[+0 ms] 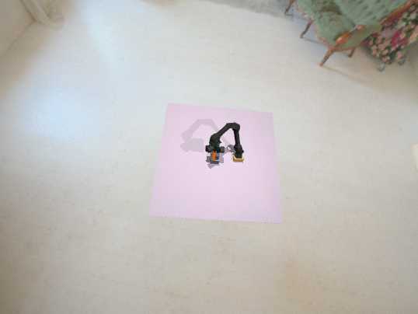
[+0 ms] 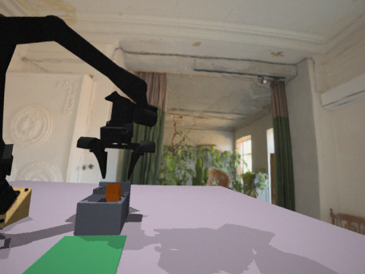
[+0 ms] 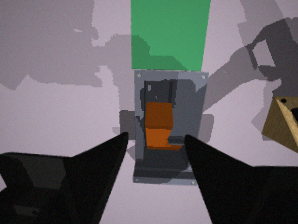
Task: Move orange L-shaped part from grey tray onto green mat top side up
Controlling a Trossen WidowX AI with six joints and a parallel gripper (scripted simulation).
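My gripper tip is 7 cm above the orange L-shaped part, 3 cm to the right of it and 2 cm past it. Also, from my gripper tip: green mat: 14 cm to the right, 12 cm below, 3 cm behind.
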